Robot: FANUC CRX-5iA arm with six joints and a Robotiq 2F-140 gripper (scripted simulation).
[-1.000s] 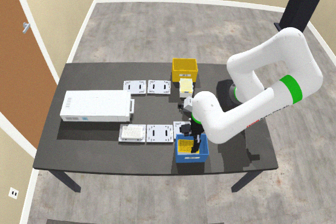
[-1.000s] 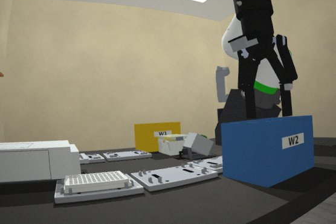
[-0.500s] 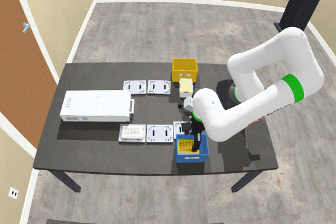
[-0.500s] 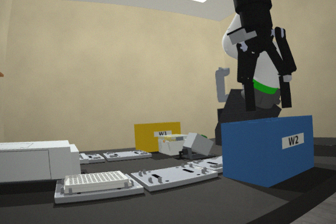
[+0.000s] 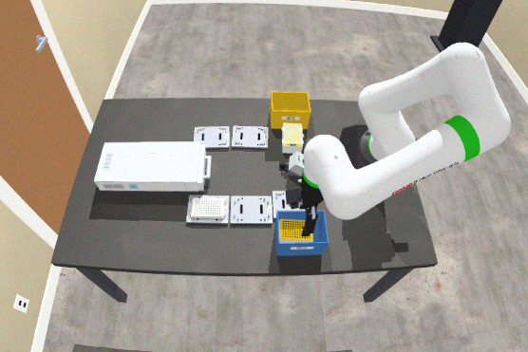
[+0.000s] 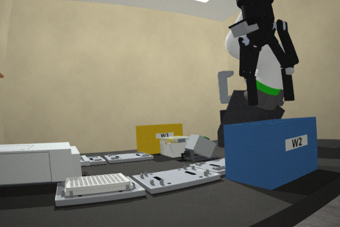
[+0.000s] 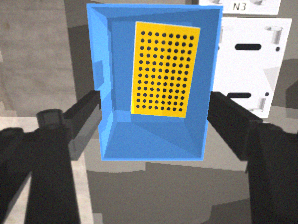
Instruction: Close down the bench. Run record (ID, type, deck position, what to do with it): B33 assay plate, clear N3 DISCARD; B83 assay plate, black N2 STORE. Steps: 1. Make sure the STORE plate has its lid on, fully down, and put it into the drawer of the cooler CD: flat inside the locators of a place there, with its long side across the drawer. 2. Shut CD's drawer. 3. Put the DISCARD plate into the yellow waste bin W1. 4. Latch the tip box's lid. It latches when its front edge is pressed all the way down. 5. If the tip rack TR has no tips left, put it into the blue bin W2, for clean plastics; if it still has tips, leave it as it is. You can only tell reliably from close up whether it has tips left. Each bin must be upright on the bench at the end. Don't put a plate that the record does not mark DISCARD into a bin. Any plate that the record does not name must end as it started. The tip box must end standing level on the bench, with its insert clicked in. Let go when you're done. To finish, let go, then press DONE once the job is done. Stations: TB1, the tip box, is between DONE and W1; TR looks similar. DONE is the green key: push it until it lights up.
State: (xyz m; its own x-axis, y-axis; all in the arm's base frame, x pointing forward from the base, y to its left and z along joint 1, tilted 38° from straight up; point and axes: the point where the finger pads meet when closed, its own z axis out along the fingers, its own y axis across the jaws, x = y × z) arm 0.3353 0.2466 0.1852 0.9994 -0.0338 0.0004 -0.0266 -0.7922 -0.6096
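Now: the DONE key block 4 cm behind my hand, 33 cm to the right of it and 13 cm below it. From my hand the other things lie so: blue bin W2 (14 cm below); nest N3 (18 cm ahead, 14 cm to the right, 18 cm below); tip rack TR (1 cm ahead, 2 cm to the right, 14 cm below).
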